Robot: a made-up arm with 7 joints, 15 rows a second.
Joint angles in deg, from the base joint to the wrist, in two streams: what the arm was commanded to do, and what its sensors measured. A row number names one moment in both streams.
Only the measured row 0 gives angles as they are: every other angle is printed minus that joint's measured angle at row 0.
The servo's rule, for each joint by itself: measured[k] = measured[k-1] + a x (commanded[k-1-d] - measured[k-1]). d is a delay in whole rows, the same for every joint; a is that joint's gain. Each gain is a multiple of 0.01, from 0.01 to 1. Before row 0 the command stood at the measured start. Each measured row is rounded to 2 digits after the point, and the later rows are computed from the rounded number. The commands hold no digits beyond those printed.
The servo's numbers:
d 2
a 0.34 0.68 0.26 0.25 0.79 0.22 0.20
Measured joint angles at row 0:
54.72 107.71 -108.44 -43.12 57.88 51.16 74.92
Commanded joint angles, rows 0 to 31:
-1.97 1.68 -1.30 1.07 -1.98 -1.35 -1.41
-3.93 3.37 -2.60 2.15 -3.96 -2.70 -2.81
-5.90 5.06 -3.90 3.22 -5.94 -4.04 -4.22
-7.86 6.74 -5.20 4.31 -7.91 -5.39 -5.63
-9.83 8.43 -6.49 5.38 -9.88 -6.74 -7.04
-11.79 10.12 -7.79 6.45 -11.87 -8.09 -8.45
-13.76 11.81 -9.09 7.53 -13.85 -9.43 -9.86
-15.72 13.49 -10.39 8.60 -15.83 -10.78 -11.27
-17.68 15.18 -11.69 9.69 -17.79 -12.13 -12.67
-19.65 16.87 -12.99 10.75 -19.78 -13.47 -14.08
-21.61 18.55 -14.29 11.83 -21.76 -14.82 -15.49
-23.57 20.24 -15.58 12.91 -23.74 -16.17 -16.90
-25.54 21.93 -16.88 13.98 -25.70 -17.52 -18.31
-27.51 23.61 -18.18 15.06 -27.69 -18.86 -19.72
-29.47 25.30 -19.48 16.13 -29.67 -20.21 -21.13
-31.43 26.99 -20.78 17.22 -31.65 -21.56 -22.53
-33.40 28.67 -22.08 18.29 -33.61 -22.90 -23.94
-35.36 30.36 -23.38 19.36 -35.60 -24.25 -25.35
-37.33 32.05 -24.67 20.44 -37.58 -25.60 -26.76
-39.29 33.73 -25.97 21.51 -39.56 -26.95 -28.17
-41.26 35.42 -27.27 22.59 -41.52 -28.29 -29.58
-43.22 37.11 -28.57 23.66 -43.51 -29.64 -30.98
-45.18 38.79 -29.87 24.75 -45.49 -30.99 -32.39
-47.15 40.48 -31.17 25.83 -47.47 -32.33 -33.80
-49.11 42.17 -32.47 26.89 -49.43 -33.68 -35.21
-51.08 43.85 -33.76 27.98 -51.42 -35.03 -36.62
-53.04 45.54 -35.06 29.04 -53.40 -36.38 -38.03
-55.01 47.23 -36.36 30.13 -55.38 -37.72 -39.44
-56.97 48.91 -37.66 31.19 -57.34 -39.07 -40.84
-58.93 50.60 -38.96 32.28 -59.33 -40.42 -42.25
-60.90 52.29 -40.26 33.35 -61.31 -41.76 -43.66
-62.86 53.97 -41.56 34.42 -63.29 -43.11 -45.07
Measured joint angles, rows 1 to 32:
0.00 0.00 0.00 0.00 0.00 0.00 0.00
0.00 0.00 0.00 0.00 0.00 0.00 0.00
-0.67 1.14 -0.34 0.27 -1.56 -0.30 -0.28
-1.78 2.66 -0.93 0.74 -3.46 -0.83 -0.79
-3.18 4.29 -1.70 1.36 -5.42 -1.54 -1.48
-4.77 5.96 -2.61 2.10 -7.39 -2.39 -2.31
-6.49 7.64 -3.62 2.92 -9.36 -3.35 -3.26
-8.29 9.33 -4.70 3.80 -11.34 -4.39 -4.30
-10.15 11.02 -5.84 4.73 -13.32 -5.50 -5.41
-12.04 12.70 -7.02 5.70 -15.30 -6.66 -6.58
-13.96 14.39 -8.23 6.70 -17.27 -7.86 -7.80
-15.89 16.08 -9.47 7.71 -19.25 -9.09 -9.06
-17.83 17.76 -10.72 8.74 -21.23 -10.35 -10.35
-19.78 19.45 -11.98 9.78 -23.21 -11.63 -11.66
-21.74 21.14 -13.25 10.83 -25.18 -12.93 -12.99
-23.70 22.82 -14.53 11.89 -27.16 -14.23 -14.34
-25.66 24.51 -15.82 12.95 -29.14 -15.55 -15.70
-27.62 26.20 -17.11 14.02 -31.12 -16.87 -17.07
-29.59 27.88 -18.40 15.09 -33.09 -18.20 -18.44
-31.55 29.57 -19.69 16.16 -35.07 -19.53 -19.82
-33.52 31.26 -20.98 17.23 -37.05 -20.87 -21.21
-35.48 32.94 -22.28 18.30 -39.03 -22.21 -22.60
-37.45 34.63 -23.58 19.37 -41.00 -23.55 -24.00
-39.41 36.32 -24.88 20.44 -42.98 -24.89 -25.40
-41.37 38.00 -26.18 21.52 -44.96 -26.23 -26.80
-43.34 39.69 -27.48 22.60 -46.94 -27.57 -28.20
-45.30 41.38 -28.78 23.67 -48.91 -28.91 -29.60
-47.27 43.06 -30.07 24.75 -50.89 -30.26 -31.00
-49.23 44.75 -31.37 25.82 -52.87 -31.61 -32.41
-51.20 46.44 -32.67 26.90 -54.85 -32.95 -33.82
-53.16 48.12 -33.97 27.97 -56.82 -34.30 -35.22
-55.12 49.81 -35.27 29.05 -58.80 -35.65 -36.63

